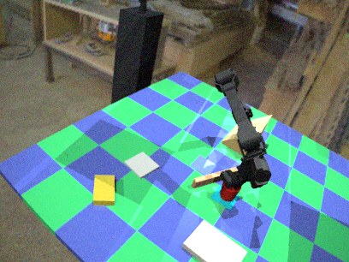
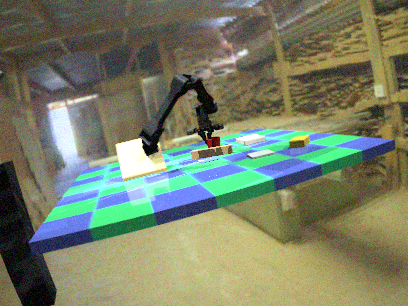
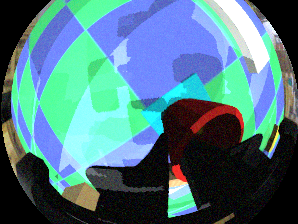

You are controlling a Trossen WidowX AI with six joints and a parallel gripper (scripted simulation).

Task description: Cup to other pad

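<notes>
The red cup lies 2 cm ahead of my gripper tip and 2 cm to the right of it. Round my gripper tip: cyan pad: 3 cm ahead, 2 cm to the right, 5 cm below; then wooden block: 2 cm behind, 9 cm to the right, 3 cm below; then pale blue pad: 7 cm behind, 16 cm to the right, 5 cm below.
</notes>
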